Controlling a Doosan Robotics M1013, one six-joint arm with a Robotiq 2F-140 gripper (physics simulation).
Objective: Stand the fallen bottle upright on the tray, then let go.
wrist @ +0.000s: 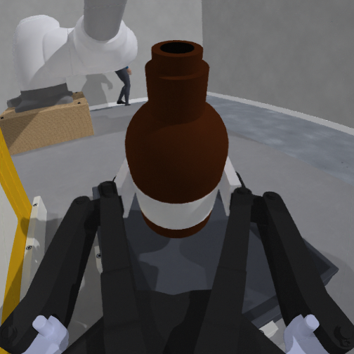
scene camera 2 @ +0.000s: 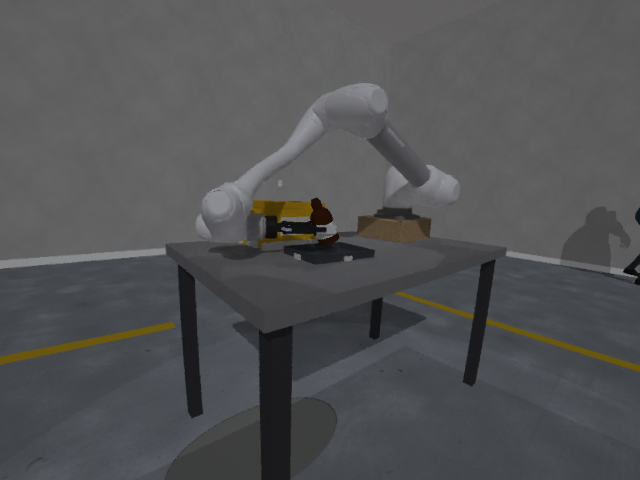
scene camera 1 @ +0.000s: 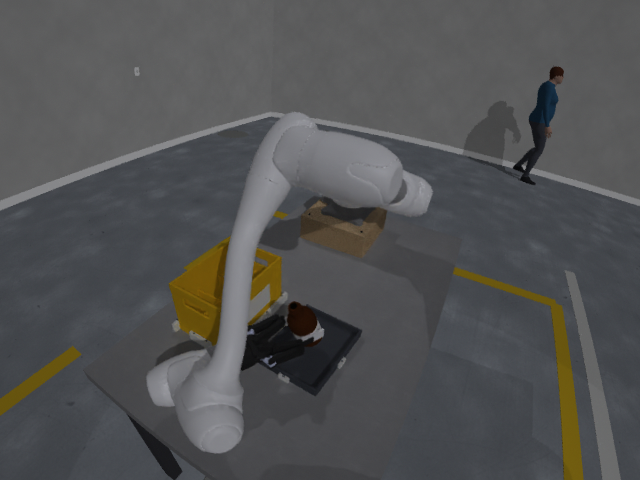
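Pixels of known places: gripper, between the fingertips: (scene camera 2: 332,228) (scene camera 1: 314,322); arm's base, origin of its link: (scene camera 2: 396,217) (scene camera 1: 348,210).
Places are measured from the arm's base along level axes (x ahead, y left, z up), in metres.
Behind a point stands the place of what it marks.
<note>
The brown bottle (scene camera 1: 302,321) @[x 0.691, y 0.186, z 0.041 m] (scene camera 2: 321,215) @[x 0.690, y 0.197, z 0.028 m] (wrist: 176,145) with a white label is held neck up, over the dark tray (scene camera 1: 338,343) @[x 0.587, y 0.249, z -0.105 m] (scene camera 2: 359,254) @[x 0.594, y 0.287, z -0.094 m] (wrist: 170,272). In the scene camera 2 view it leans, its neck tipped toward the arm's wrist. Its base is low, at or very near the tray's surface; contact cannot be told. My gripper (scene camera 1: 299,333) (scene camera 2: 323,228) @[x 0.629, y 0.187, z -0.016 m] (wrist: 176,161) reaches in nearly level from the side and is shut on the bottle around its label, one finger on each side. The arm hides part of the gripper in the scene camera 1 view.
A yellow crate (scene camera 1: 193,304) @[x 0.734, y -0.164, z -0.054 m] (scene camera 2: 279,207) @[x 0.739, y 0.015, z 0.045 m] (wrist: 11,187) stands close beside the tray, with pale blocks along its foot. The wooden base block (scene camera 1: 333,235) @[x 0.146, y 0.005, z -0.049 m] (scene camera 2: 395,227) @[x 0.145, y 0.100, z -0.039 m] (wrist: 55,127) is farther along the grey table. A person (scene camera 1: 543,105) (wrist: 123,85) is by the wall.
</note>
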